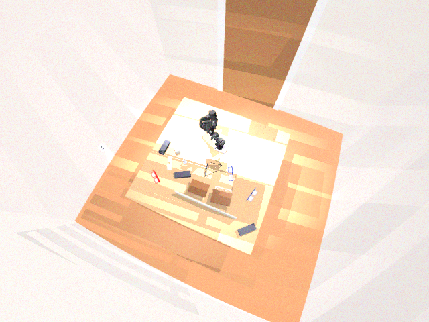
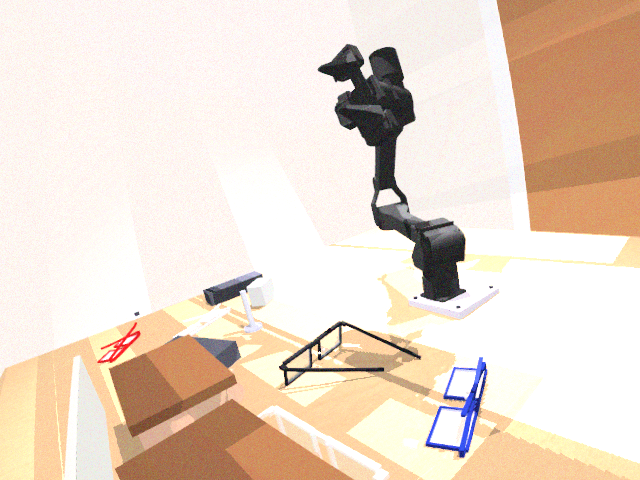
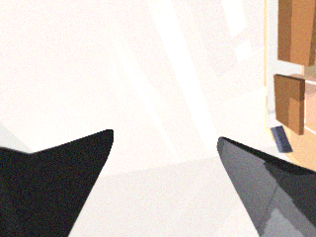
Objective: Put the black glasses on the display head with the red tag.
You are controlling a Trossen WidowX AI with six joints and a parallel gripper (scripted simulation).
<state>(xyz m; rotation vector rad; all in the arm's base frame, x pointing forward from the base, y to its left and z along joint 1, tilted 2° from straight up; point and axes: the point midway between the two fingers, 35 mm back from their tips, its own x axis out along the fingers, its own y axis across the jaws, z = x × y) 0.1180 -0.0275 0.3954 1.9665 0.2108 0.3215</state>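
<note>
The white stand lies 390 mm below my gripper tip, 200 mm to the right of it and 180 mm ahead of it. Also, from my gripper tip: white rail 460 mm ahead, 360 mm below, 200 mm to the left; brown-topped display head 360 mm below, 330 mm ahead, 80 mm to the left.
</note>
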